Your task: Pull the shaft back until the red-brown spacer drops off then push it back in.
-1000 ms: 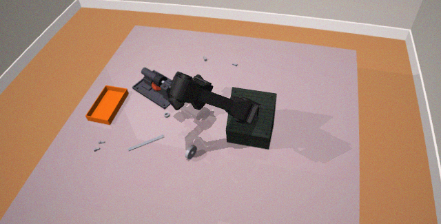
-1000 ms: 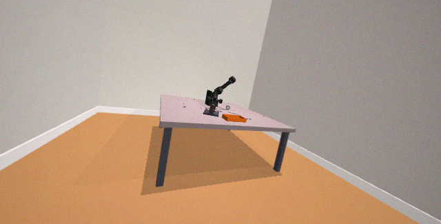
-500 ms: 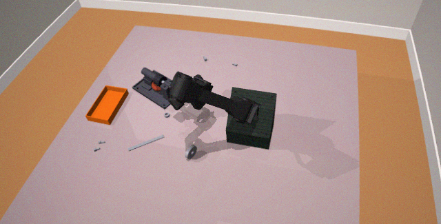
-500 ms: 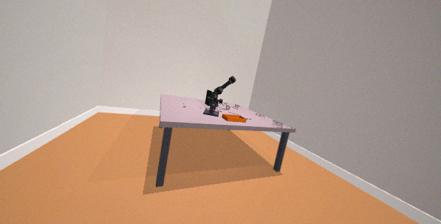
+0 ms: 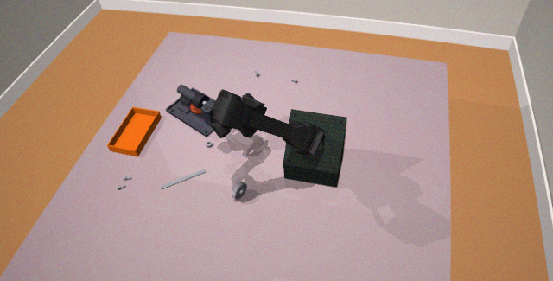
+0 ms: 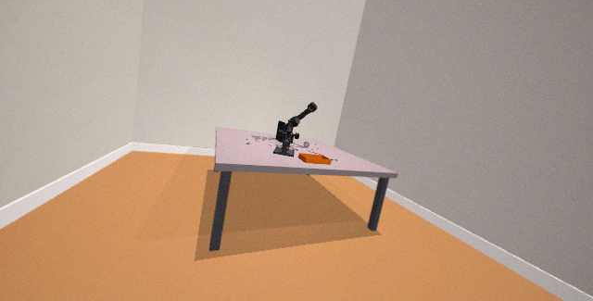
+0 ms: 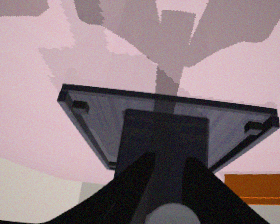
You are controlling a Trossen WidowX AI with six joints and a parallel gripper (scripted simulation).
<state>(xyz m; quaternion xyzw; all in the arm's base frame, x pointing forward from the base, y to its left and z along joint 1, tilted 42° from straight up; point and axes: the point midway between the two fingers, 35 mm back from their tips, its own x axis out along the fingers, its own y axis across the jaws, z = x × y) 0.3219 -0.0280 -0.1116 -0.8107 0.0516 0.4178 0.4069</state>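
Right now my gripper tip is 50 mm short of the grey shaft, 30 mm below it and 20 mm to the left of it. Also, from my gripper tip: orange tray 340 mm ahead, 90 mm to the left, 40 mm below; then red-brown spacer 140 mm ahead, 70 mm to the right, 30 mm below; then small pin 130 mm to the right, 80 mm behind, 50 mm below.
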